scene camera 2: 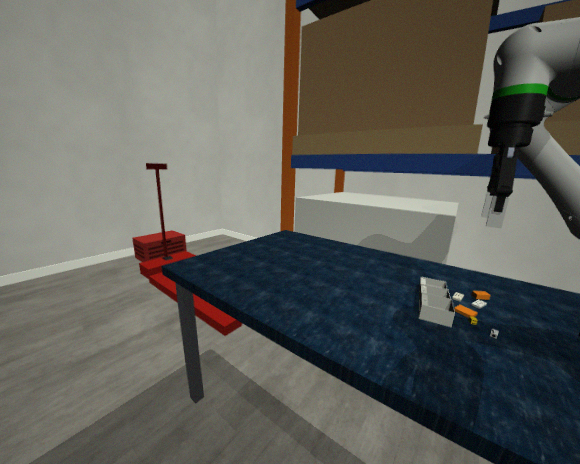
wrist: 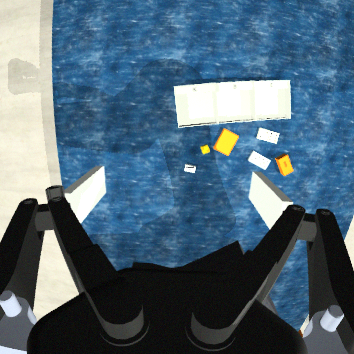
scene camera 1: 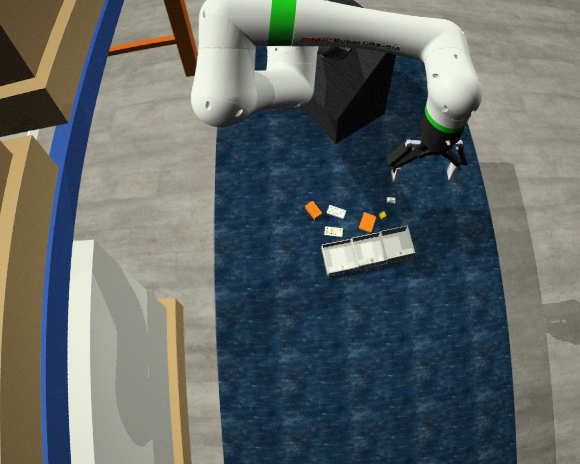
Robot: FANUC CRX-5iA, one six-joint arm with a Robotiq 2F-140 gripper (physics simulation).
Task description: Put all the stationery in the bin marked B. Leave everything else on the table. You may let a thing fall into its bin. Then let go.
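Places are measured from the arm's base along level axes (x ahead, y left, z up), in metres.
Where they show: gripper, fingertip midpoint: (scene camera 2: 490, 221) (wrist: 177, 181) (scene camera 1: 422, 176).
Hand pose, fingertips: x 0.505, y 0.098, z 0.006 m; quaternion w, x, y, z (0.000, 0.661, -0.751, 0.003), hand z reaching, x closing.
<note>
Each offset is from my fingertips to the centre of the thing. Level surfaces: height alone.
A white bin unit {0.068 m ahead, 0.124 m right, 0.280 m down} (scene camera 1: 341, 257) (scene camera 2: 436, 316) (wrist: 235, 102) has three compartments; its letters cannot be read. Beside it lie a flat orange block {0.021 m back, 0.105 m right, 0.299 m down} (scene camera 1: 367, 222) (scene camera 2: 466, 311) (wrist: 226, 142), a small yellow cube {0.033 m back, 0.055 m right, 0.296 m down} (scene camera 1: 382, 215) (scene camera 2: 474, 320) (wrist: 205, 149) and a small white piece with a dark mark {0.077 m back, 0.016 m right, 0.298 m down} (scene camera 1: 391, 200) (scene camera 2: 494, 333) (wrist: 190, 168). A second orange block {0.087 m back, 0.251 m right, 0.295 m down} (scene camera 1: 313, 210) (scene camera 2: 481, 295) (wrist: 284, 164) lies near two white dotted tiles, one tile {0.013 m back, 0.208 m right, 0.300 m down} (scene camera 1: 333, 231) (wrist: 268, 135) nearer the bins, the other tile {0.071 m back, 0.186 m right, 0.300 m down} (scene camera 1: 336, 211) (wrist: 259, 160) farther. My gripper (scene camera 1: 423, 173) (scene camera 2: 495, 214) (wrist: 177, 181) is open and empty, high above the table.
The blue table {0.303 m down} (scene camera 1: 360, 360) (scene camera 2: 320, 285) bears the bins and loose things. The dark robot base (scene camera 1: 345, 95) stands at its far end in scene camera 1. A white box (scene camera 1: 105, 350) (scene camera 2: 375, 220) and a rack with an orange post (scene camera 2: 290, 115) stand beyond the table's side.
</note>
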